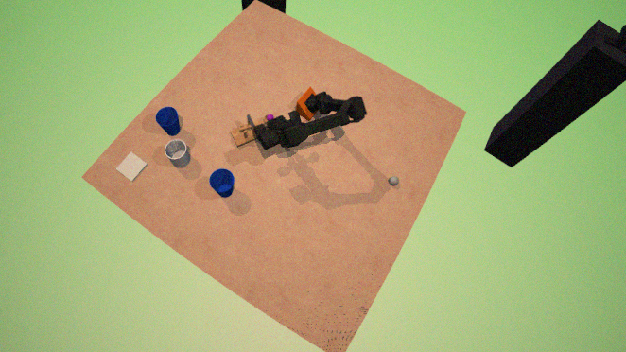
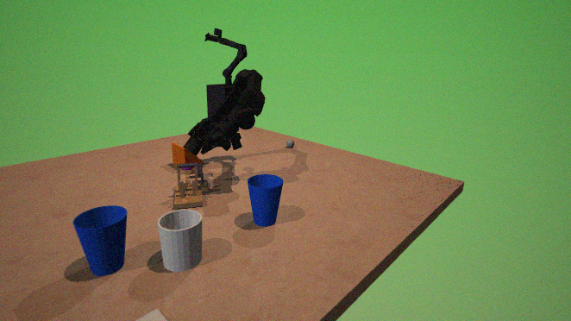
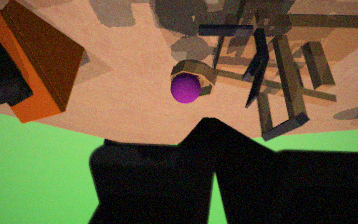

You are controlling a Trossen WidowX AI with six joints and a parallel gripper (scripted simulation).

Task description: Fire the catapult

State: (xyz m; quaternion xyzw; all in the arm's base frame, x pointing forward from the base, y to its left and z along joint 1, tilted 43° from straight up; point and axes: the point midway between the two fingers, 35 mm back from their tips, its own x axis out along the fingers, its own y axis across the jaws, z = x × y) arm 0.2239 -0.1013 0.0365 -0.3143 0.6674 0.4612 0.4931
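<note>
The purple ball lies 5 cm below my gripper tip, 4 cm behind it and 3 cm to the right of it. The rest, counted from my gripper tip: white mug: 32 cm ahead, 25 cm to the right, 9 cm below; then wooden catapult: 6 cm below, 5 cm to the right, 3 cm ahead; then grey ball: 56 cm to the left, 11 cm behind, 10 cm below.
</note>
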